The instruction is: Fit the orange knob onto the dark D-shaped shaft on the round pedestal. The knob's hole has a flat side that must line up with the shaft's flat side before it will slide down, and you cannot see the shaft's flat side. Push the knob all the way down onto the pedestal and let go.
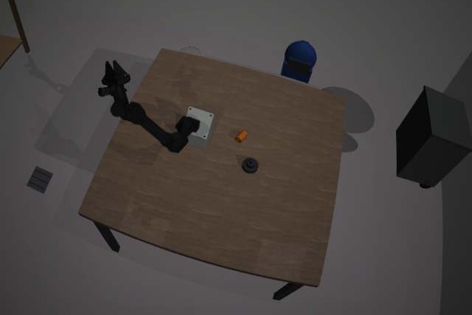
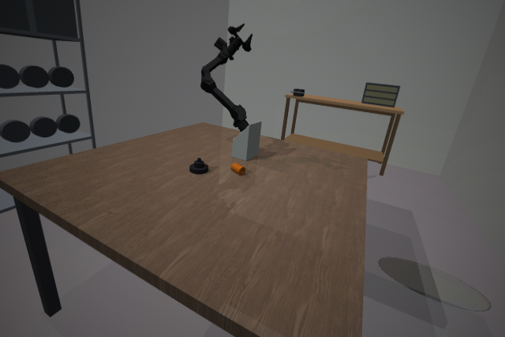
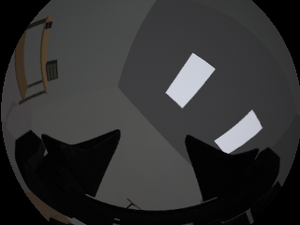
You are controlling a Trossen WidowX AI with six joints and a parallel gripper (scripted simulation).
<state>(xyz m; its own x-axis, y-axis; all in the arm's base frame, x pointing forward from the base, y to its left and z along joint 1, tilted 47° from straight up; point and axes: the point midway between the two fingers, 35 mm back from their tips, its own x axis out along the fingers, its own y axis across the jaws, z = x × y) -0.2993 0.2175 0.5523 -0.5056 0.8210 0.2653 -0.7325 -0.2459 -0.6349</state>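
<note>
Right now the orange knob is 690 mm below my gripper tip, 540 mm ahead of it and 360 mm to the left of it. Also, from my gripper tip: shaft pedestal: 680 mm below, 640 mm ahead, 210 mm to the left.
</note>
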